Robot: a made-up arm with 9 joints. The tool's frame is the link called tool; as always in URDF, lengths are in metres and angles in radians.
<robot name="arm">
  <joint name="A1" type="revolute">
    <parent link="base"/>
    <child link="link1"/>
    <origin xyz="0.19 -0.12 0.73"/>
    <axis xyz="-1 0 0"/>
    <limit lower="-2.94" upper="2.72" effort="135" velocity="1.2"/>
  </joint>
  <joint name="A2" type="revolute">
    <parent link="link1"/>
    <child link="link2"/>
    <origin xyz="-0.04 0 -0.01"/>
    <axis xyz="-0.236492 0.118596 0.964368"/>
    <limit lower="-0.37" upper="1.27" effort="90" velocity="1.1"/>
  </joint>
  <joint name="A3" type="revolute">
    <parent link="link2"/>
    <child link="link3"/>
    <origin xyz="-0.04 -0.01 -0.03"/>
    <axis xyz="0 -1 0"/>
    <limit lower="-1.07" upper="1.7" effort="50" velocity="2.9"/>
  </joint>
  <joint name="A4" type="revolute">
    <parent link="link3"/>
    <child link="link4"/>
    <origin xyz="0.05 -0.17 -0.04"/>
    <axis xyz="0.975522 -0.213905 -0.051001"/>
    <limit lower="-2.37" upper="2.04" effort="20" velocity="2"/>
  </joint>
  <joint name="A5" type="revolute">
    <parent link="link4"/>
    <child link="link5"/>
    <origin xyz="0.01 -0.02 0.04"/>
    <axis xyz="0 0 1"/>
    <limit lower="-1.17" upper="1.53" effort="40" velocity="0.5"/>
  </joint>
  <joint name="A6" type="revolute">
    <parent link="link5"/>
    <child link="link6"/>
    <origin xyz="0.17 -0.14 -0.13"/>
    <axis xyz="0 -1 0"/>
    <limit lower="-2.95" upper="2.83" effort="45" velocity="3.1"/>
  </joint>
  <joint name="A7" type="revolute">
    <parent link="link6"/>
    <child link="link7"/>
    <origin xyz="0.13 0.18 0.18"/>
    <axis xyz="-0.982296 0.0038 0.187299"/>
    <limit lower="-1.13" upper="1.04" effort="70" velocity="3"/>
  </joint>
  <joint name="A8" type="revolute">
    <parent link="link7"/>
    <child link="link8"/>
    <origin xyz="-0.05 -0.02 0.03"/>
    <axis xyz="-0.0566 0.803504 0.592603"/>
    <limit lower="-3.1" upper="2.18" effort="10" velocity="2"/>
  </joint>
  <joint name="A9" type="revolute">
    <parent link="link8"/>
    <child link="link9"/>
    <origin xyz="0.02 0.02 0"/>
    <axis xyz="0 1 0"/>
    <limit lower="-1.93" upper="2.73" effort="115" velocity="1.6"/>
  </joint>
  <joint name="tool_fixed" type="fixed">
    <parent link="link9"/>
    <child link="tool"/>
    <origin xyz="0.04 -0.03 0" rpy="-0.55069 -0.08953 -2.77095"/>
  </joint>
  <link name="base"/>
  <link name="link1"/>
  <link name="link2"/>
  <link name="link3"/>
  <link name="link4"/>
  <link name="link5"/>
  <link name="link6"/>
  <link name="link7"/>
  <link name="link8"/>
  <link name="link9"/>
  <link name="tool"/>
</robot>
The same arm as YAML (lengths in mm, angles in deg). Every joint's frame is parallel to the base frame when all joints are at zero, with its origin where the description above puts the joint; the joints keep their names.
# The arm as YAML. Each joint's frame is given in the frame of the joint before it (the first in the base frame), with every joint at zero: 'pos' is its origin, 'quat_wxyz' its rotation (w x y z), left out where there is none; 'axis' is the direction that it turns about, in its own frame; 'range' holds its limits. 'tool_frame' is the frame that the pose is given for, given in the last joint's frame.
length_unit: mm
angle_unit: deg
joints:
  - joint: A1
    pos: [190.0, -120.0, 730.0]
    axis: "-x"
    range: [-168.45, 155.84]
  - joint: A2
    pos: [-40.0, 0.0, -10.0]
    axis: [-0.236492, 0.118596, 0.964368]
    range: [-21.2, 72.77]
  - joint: A3
    pos: [-40.0, -10.0, -30.0]
    axis: "-y"
    range: [-61.31, 97.4]
  - joint: A4
    pos: [50.0, -170.0, -40.0]
    axis: [0.975522, -0.213905, -0.051001]
    range: [-135.79, 116.88]
  - joint: A5
    pos: [10.0, -20.0, 40.0]
    axis: "+z"
    range: [-67.04, 87.66]
  - joint: A6
    pos: [170.0, -140.0, -130.0]
    axis: "-y"
    range: [-169.02, 162.15]
  - joint: A7
    pos: [130.0, 180.0, 180.0]
    axis: [-0.982296, 0.0038, 0.187299]
    range: [-64.74, 59.59]
  - joint: A8
    pos: [-50.0, -20.0, 30.0]
    axis: [-0.0566, 0.803504, 0.592603]
    range: [-177.62, 124.9]
  - joint: A9
    pos: [20.0, 20.0, 0.0]
    axis: "+y"
    range: [-110.58, 156.42]
tool_frame:
  pos: [40.0, -30.0, 0.0]
  quat_wxyz: [0.165186, -0.092374, 0.259021, -0.947148]

